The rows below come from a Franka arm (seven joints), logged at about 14 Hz.
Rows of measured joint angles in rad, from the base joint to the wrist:
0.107, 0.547, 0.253, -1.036, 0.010, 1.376, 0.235
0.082, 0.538, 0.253, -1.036, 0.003, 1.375, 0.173
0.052, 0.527, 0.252, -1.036, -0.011, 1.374, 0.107
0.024, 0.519, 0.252, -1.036, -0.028, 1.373, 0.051
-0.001, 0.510, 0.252, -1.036, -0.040, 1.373, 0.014
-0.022, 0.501, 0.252, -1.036, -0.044, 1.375, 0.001
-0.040, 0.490, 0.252, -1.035, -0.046, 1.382, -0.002
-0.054, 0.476, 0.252, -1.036, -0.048, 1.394, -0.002
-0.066, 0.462, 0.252, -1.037, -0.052, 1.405, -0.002
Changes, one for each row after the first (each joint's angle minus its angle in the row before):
-0.025, -0.009, 0.000, 0.000, -0.007, -0.001, -0.062
-0.030, -0.011, -0.001, 0.000, -0.014, -0.001, -0.066
-0.028, -0.008, 0.000, 0.000, -0.017, -0.001, -0.056
-0.025, -0.009, 0.000, 0.000, -0.012, 0.000, -0.037
-0.021, -0.009, 0.000, 0.000, -0.004, 0.002, -0.013
-0.018, -0.011, 0.000, 0.001, -0.002, 0.007, -0.003
-0.014, -0.014, 0.000, -0.001, -0.002, 0.012, 0.000
-0.012, -0.014, 0.000, -0.001, -0.004, 0.011, 0.000

